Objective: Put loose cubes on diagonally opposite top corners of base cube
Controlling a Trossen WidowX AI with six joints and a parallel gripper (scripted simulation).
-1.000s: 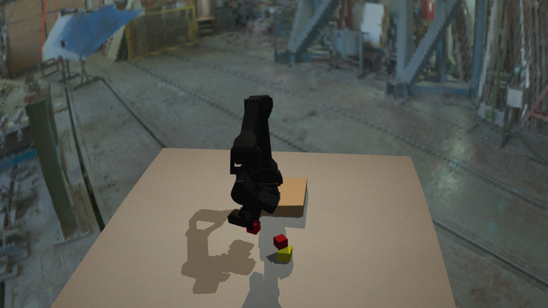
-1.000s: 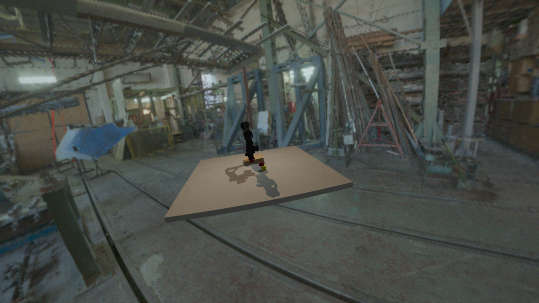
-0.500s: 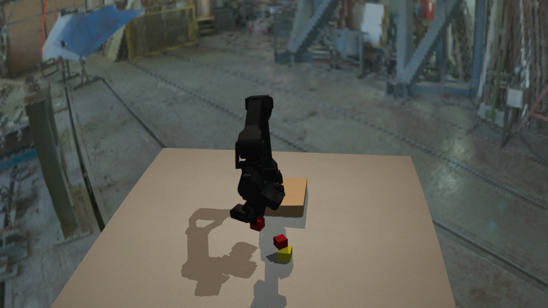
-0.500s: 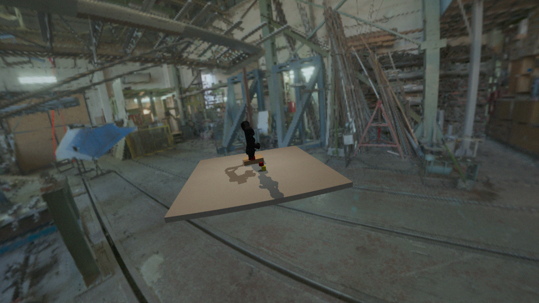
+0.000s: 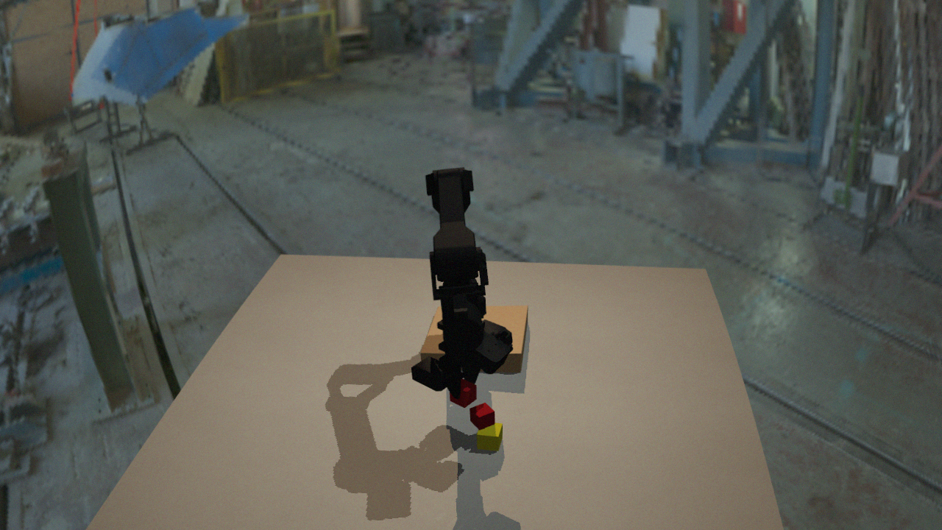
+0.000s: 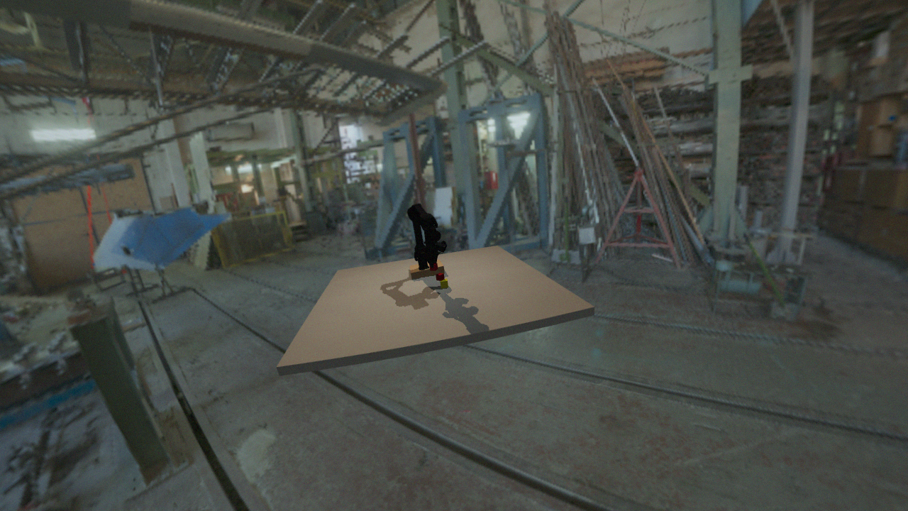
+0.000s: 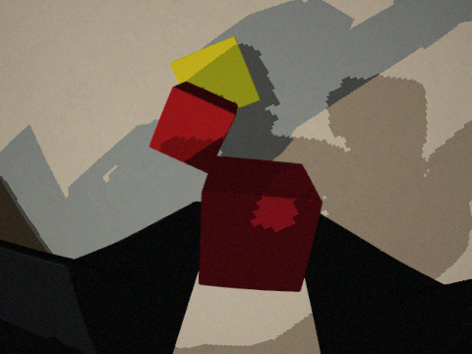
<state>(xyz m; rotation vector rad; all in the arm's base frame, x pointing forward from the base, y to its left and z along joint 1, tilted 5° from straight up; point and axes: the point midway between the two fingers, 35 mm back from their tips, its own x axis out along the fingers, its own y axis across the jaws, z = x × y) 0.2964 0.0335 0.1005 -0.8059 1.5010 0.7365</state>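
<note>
Right now the yellow cube is 40 mm to the left of my gripper tip and 110 mm below it.
</note>
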